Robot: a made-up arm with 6 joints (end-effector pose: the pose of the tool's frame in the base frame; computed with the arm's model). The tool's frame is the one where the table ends. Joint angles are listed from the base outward.
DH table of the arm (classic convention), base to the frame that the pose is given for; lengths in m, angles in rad. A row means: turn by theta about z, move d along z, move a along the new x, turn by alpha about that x. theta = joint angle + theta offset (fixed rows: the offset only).
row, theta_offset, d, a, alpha
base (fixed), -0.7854, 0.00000, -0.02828, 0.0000
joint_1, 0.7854, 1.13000, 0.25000, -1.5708
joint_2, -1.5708, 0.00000, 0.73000, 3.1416
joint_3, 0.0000, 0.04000, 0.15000, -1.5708
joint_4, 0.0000, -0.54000, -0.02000, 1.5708
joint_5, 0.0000, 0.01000, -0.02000, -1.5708
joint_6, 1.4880, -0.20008, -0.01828, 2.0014
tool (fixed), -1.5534, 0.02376, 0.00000, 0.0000
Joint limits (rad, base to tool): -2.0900..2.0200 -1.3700..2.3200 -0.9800..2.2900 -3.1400..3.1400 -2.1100..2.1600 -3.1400..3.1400
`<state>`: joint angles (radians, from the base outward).
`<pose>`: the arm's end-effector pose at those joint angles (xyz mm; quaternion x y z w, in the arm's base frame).
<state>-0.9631 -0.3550 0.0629 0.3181 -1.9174 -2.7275</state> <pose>124.9 -368.5 1948.9 -0.7381 0.3865 0.5479 0.0744</pose>
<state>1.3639 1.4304 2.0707 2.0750 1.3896 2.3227</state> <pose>163.4 1436.6 1625.1 0.0412 0.7876 0.5985 0.1406</pose>
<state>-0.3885 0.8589 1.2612 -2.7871 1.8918 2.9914</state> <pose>1120.2 -574.4 1783.4 0.2193 0.7558 -0.3309 0.5208</pose>
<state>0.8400 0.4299 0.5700 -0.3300 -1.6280 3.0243</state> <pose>646.1 831.0 1801.4 0.7617 0.3548 -0.5403 0.0438</pose>
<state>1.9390 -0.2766 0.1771 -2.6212 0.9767 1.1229</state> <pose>-137.2 651.2 2129.5 0.3432 0.6890 0.4375 0.4649</pose>
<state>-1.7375 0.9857 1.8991 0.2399 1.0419 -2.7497</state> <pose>-201.0 -1017.3 2249.5 0.1636 -0.3109 0.4231 0.8352</pose>
